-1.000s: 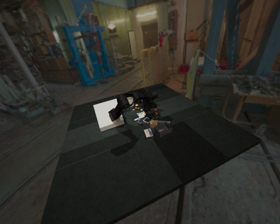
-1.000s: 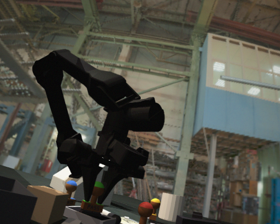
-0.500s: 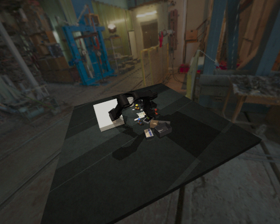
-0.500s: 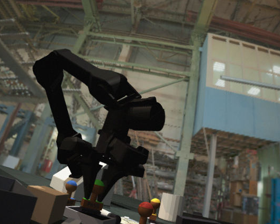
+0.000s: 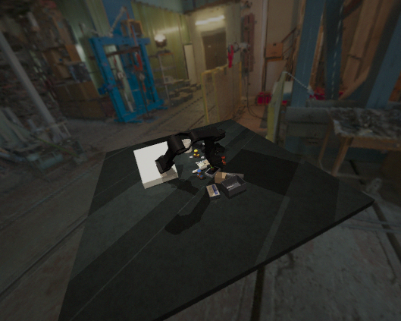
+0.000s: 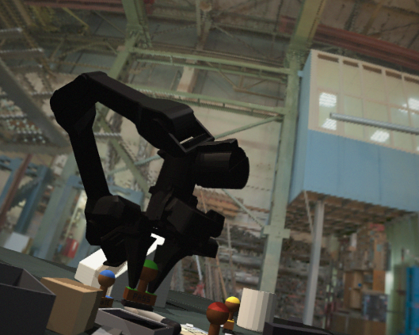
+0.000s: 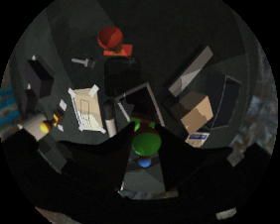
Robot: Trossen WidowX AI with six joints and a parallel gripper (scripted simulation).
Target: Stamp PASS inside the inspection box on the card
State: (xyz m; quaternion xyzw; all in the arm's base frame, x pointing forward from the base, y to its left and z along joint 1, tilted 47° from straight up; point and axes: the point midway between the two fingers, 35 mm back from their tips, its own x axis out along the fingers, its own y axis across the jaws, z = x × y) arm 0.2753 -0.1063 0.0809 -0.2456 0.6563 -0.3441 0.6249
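Now: gripper tip 50 mm above the dark ink pad. Also, from my gripper tip: black-and-white pen: 30 mm behind, 70 mm to the left, 40 mm below; then blue stamp: 90 mm behind, 30 mm below; then green-knobbed stamp: right at my gripper tip.
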